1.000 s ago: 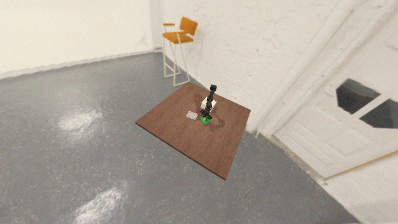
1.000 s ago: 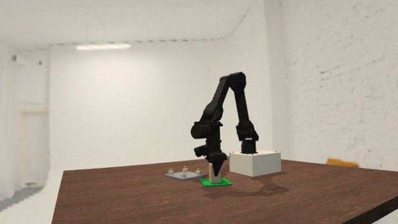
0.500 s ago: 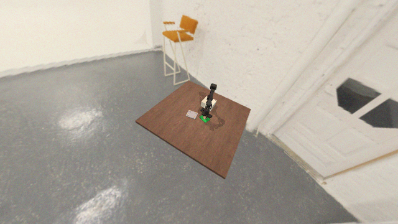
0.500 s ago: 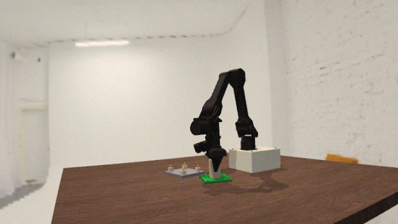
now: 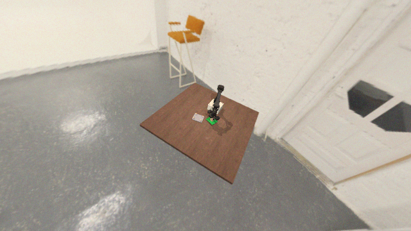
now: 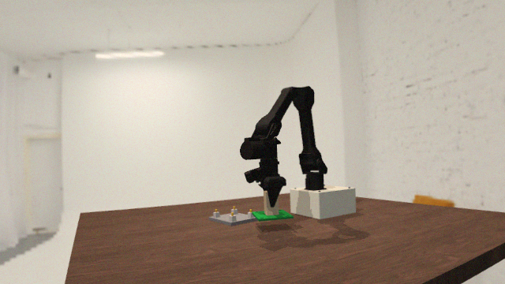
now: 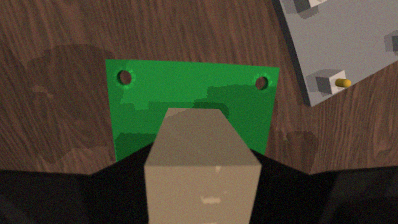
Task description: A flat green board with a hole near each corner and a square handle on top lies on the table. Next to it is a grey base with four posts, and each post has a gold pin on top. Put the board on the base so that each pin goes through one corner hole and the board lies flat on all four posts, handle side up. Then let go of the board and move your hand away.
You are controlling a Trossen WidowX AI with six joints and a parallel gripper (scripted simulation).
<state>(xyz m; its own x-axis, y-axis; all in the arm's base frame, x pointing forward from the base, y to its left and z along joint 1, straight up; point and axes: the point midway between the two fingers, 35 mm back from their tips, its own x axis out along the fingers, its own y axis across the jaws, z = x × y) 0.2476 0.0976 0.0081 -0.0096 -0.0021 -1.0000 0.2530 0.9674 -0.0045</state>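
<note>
Now: the grey base 190 mm to the right of my gripper tip, 60 mm below it and 60 mm ahead of it. Round my gripper tip: green board: 10 mm below.
</note>
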